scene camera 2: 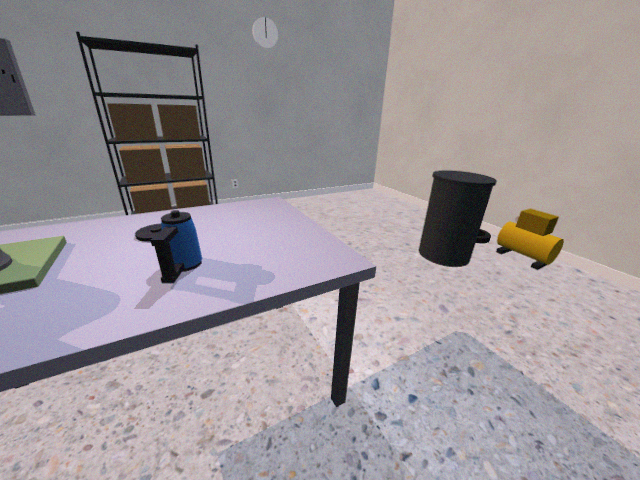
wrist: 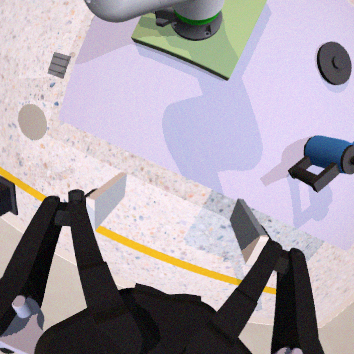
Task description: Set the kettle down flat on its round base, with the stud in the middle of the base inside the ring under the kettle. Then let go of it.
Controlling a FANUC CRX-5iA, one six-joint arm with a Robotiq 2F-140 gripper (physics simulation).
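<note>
The kettle has a blue body, a black lid and a square black handle. It stands upright on the table. The round base is a flat black disc with a small stud in its middle. It lies on the table apart from the kettle; in scene camera 2 the handle hides part of it. The ring under the kettle is hidden. My gripper is wide open and empty in the wrist view, well to the left of the kettle in that picture. The gripper does not show in scene camera 2.
The pale purple table carries a green plate, with the robot's foot on it. A shelf rack, a black bin and a yellow compressor stand beyond the table.
</note>
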